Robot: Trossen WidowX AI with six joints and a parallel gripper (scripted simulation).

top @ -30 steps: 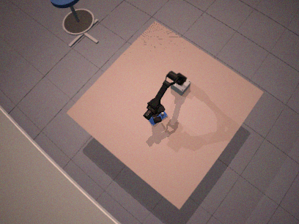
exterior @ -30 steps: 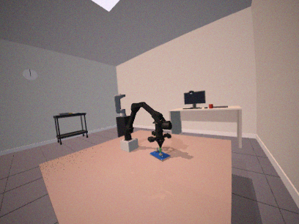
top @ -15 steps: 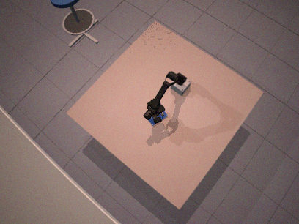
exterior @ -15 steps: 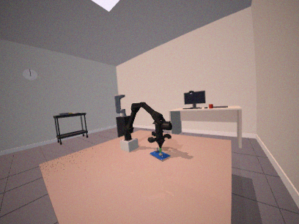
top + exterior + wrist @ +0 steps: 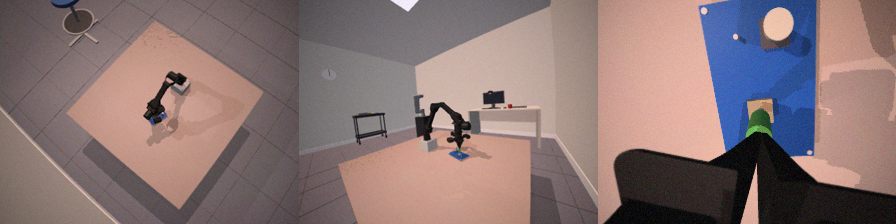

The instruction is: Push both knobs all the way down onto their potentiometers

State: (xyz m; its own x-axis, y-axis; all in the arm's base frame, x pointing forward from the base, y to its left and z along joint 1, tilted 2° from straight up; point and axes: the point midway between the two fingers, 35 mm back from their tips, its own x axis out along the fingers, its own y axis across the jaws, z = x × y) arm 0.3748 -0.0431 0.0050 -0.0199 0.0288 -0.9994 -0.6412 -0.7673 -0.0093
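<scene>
The green knob lies 1 cm below my gripper tip. Round my gripper tip: pale grey knob: 6 cm behind, 4 cm to the left, 3 cm below.
</scene>
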